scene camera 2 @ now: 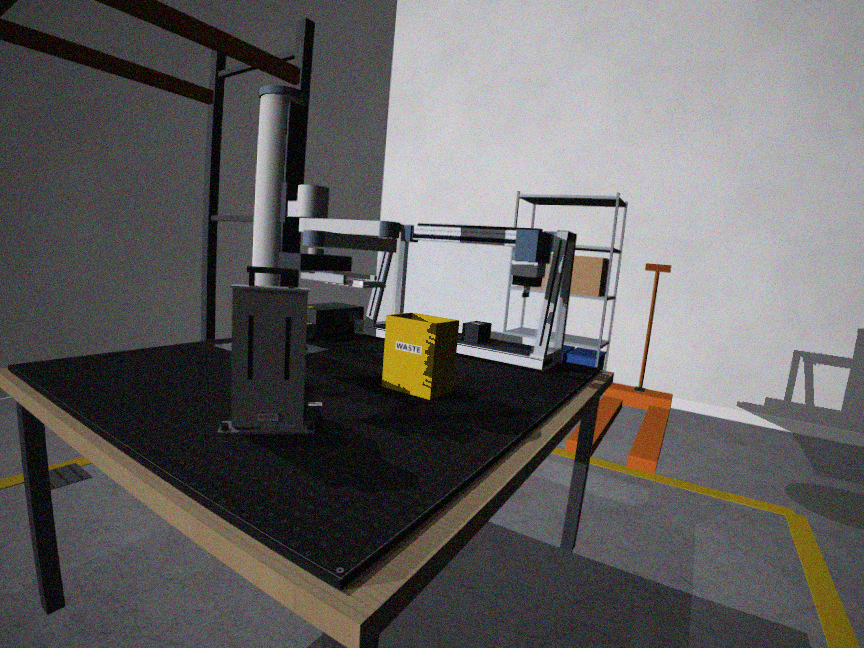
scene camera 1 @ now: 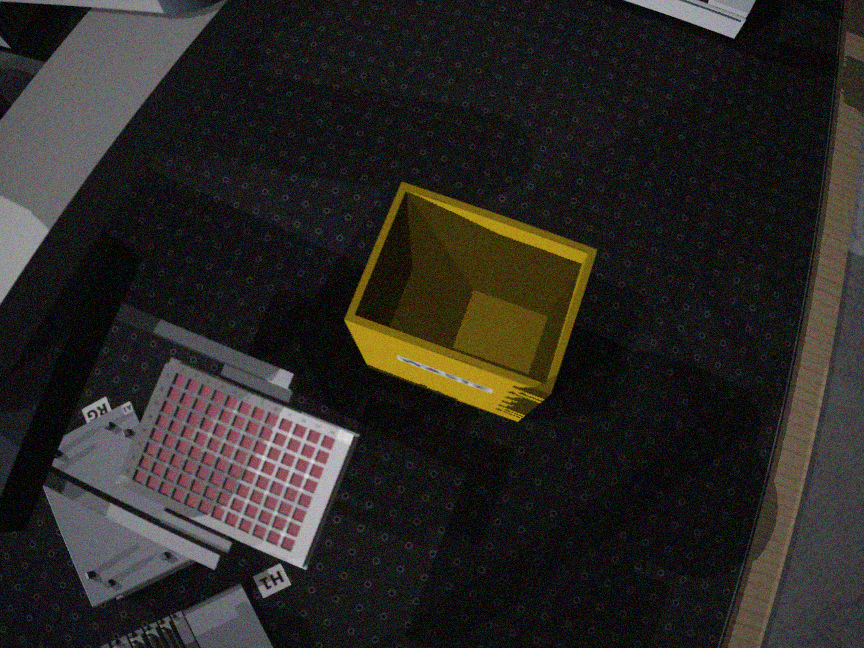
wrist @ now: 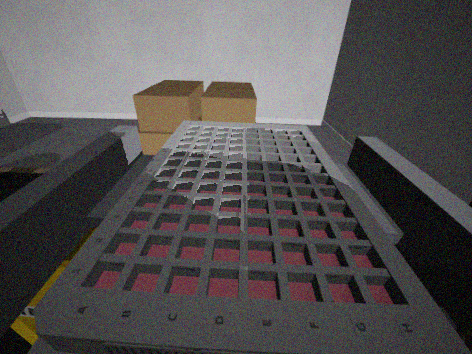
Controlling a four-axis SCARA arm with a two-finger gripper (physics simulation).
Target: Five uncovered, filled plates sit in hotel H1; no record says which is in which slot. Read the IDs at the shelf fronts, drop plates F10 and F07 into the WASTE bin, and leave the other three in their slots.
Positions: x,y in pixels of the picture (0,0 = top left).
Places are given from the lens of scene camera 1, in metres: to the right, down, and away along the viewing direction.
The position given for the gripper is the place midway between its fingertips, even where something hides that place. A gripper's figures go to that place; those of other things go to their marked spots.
gripper (scene camera 1: 257,472): -0.10, 0.09, 0.39
RG stand (scene camera 1: 95,543): -0.32, 0.21, 0.60
